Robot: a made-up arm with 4 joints.
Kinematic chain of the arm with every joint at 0, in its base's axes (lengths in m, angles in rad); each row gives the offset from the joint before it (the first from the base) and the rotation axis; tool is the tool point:
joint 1: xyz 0 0 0.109 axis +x
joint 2: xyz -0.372 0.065 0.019 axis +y
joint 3: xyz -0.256 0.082 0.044 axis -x
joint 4: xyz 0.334 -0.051 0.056 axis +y
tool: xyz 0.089 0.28 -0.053
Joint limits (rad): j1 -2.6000..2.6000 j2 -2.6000..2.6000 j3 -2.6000..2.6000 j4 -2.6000..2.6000
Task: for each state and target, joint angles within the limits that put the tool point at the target. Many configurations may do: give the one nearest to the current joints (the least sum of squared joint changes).
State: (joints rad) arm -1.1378 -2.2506 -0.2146 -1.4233
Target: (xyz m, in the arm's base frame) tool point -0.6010 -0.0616 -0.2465
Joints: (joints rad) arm -1.4073 -2.6000 -0.2066 -1.6341
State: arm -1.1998 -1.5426 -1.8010 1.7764
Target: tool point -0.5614 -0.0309 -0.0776
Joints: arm -0.6515 -2.3254 -1.8497 1.9770
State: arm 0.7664 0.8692 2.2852 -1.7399
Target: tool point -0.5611 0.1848 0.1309
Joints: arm 1.0257 1.2436 2.2917 -1.9323
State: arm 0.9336 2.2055 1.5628 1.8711
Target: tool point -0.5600 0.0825 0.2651
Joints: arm 0.8272 1.8846 1.3061 1.4793
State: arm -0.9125 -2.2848 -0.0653 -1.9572
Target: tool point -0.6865 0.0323 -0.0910
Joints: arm -0.9557 -2.1700 -0.8378 -2.0095
